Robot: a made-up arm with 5 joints.
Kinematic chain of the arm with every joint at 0, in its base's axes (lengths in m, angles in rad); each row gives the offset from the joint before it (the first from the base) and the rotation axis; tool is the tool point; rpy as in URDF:
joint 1: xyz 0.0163 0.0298 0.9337 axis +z
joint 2: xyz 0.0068 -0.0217 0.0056 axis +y
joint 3: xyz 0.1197 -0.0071 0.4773 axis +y
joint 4: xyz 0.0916 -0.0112 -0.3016 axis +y
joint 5: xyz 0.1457 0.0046 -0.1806 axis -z
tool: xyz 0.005 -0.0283 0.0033 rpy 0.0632 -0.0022 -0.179
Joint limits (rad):
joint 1: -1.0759..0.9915
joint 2: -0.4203..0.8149
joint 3: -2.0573..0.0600
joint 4: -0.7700..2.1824
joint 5: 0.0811..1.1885
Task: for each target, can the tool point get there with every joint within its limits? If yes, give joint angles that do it. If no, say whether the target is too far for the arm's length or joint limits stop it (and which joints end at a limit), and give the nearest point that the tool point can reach.
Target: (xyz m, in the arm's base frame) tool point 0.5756 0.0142 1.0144
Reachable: yes | joints 0.0840 0.3107 -1.1987 1.5537 0.5157
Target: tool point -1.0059 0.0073 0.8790
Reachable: no: joint limits stop it (at a limit: joint 2, joint 3, joint 4, joint 5) | nearest point -0.0984 0.0273 1.0743 | short by 0.928 m
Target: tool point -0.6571 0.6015 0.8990
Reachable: no: joint limits stop it (at a limit: joint 1, joint 2, joint 3, joint 4, joint 5) | nearest point -0.0853 0.0832 1.0743 | short by 0.791 m
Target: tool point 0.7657 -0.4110 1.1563
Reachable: yes | joints -0.4673 0.5746 -1.8315 0.8472 0.9504
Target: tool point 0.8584 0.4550 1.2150
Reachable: yes | joints 0.5354 0.6803 -1.8638 0.2499 0.2877
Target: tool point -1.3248 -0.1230 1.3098
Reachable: no: too far | nearest point -0.0975 0.0168 1.0758 | short by 1.257 m
